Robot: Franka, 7 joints.
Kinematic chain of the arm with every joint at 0, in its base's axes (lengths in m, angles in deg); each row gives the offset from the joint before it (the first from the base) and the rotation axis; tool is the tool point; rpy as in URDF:
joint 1: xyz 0 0 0.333 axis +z
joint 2: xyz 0 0 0 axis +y
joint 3: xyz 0 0 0.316 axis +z
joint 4: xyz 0.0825 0 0 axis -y
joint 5: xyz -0.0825 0 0.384 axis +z
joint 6: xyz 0 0 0 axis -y
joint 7: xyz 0.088 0 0 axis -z
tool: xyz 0 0 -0.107 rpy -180 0 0
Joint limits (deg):
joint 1: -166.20..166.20
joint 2: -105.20..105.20
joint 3: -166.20..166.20
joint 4: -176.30..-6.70
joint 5: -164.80..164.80
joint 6: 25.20..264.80
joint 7: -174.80..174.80
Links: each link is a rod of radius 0.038 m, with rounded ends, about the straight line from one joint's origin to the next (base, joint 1, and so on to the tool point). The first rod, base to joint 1, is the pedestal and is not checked.
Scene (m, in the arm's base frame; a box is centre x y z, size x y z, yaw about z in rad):
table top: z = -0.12
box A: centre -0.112 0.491 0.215 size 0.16 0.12 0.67 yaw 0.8
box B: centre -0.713 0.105 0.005 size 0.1 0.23 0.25 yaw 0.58
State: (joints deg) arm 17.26 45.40 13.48 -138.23 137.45 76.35 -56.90
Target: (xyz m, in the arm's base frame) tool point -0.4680 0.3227 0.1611
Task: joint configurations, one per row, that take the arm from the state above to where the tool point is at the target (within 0.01 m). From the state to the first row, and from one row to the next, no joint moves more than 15 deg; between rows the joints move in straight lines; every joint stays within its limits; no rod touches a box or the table.
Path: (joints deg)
1: 16.45 53.24 24.08 -144.57 123.84 78.75 -50.59
2: 15.64 61.08 34.68 -150.92 110.24 81.14 -44.28
3: 14.84 68.92 45.27 -157.27 96.63 83.54 -37.96
4: 14.03 76.76 55.87 -163.61 83.03 85.94 -31.65
5: 13.22 84.60 66.47 -169.96 69.42 88.33 -25.34
6: 12.41 92.44 77.07 -176.30 55.82 90.73 -19.03
7: 24.70 87.70 72.93 -167.70 69.32 90.06 -25.34
8: 36.99 82.96 68.79 -159.10 82.83 89.40 -31.65
9: 49.29 78.22 64.65 -150.50 96.33 88.74 -37.96
10: 61.58 73.48 60.50 -141.89 109.84 88.07 -44.28
11: 73.87 68.73 56.36 -133.29 123.35 87.41 -50.59
12: 86.16 63.99 52.22 -124.69 136.85 86.75 -56.90

